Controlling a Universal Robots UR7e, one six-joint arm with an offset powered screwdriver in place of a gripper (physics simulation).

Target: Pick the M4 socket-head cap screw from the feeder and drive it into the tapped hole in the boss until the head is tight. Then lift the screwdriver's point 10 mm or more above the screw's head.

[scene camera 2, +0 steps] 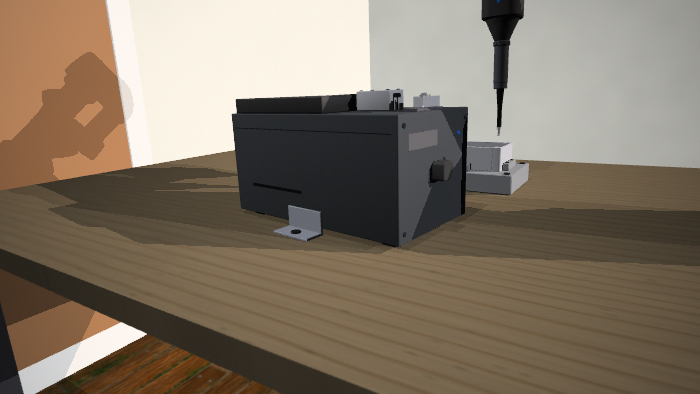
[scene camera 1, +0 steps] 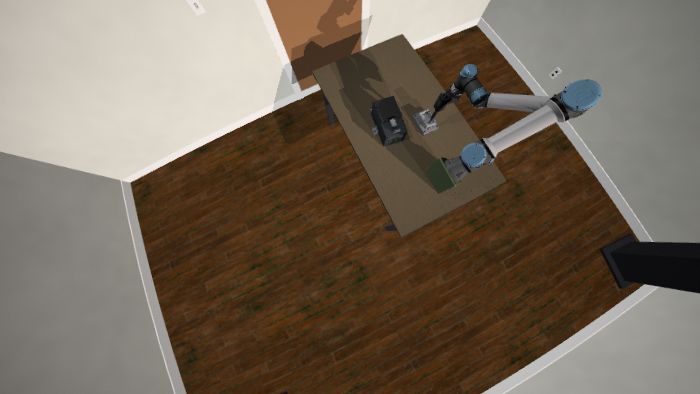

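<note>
The black screw feeder (scene camera 1: 386, 111) (scene camera 2: 320, 160) stands on the table. The light grey workpiece (scene camera 1: 428, 130) (scene camera 2: 487, 183) stands beyond it in the scene camera 2 view, partly hidden by the feeder. The boss and its tapped hole cannot be made out in either view. My screwdriver (scene camera 1: 431, 121) (scene camera 2: 498, 127) points down over the workpiece, its point a little above the workpiece's upper rim in the scene camera 2 view. A small silvery piece, seemingly the screw (scene camera 2: 498, 132), hangs upright at the point, clear of the workpiece. It is too small to make out in scene camera 1.
The wooden table (scene camera 1: 380, 165) (scene camera 2: 450, 300) carries everything. A green plate (scene camera 1: 441, 176) stands at the arm's base (scene camera 1: 454, 170). A small metal bracket (scene camera 2: 305, 220) sits at the feeder's foot. Grey blocks (scene camera 2: 380, 100) stand on the feeder's top.
</note>
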